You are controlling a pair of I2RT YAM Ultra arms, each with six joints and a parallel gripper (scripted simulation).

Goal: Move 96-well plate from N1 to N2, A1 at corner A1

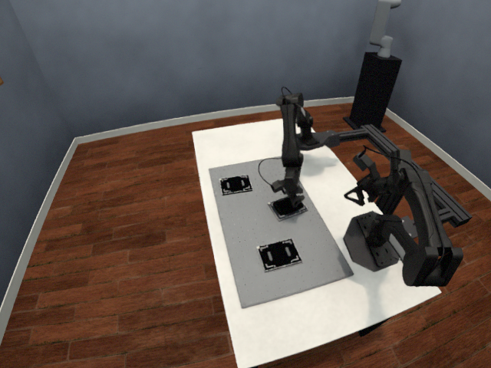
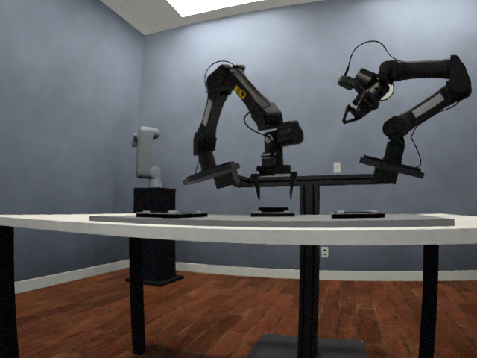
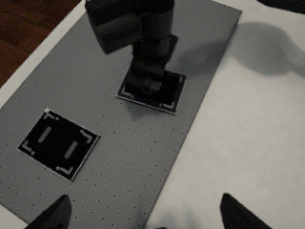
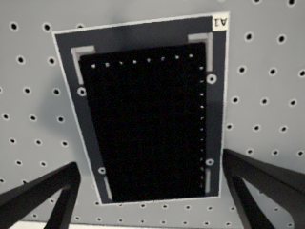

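Right now the black 96-well plate is 40 mm below my right hand. Also, from my right hand: dark grey nest 50 mm below.
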